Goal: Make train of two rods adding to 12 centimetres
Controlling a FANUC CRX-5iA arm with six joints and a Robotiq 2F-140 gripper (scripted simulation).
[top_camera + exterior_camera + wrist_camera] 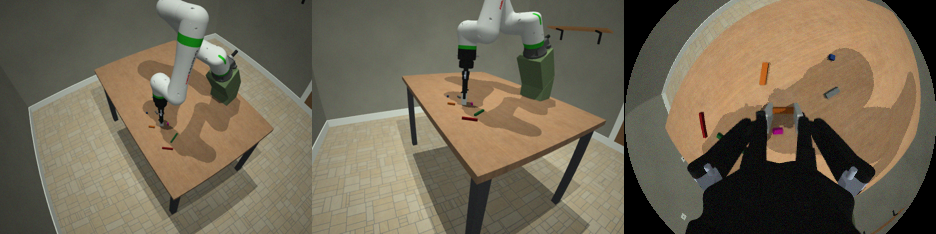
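Now: hand 3 cm past the magenta rod, 3 cm to the right of it and 3 cm above it. Round my hand: blue rod (4 cm ahead, 13 cm to the right, 3 cm below); green rod (15 cm to the left, 3 cm below); grey rod (2 cm behind, 10 cm to the right, 3 cm below).
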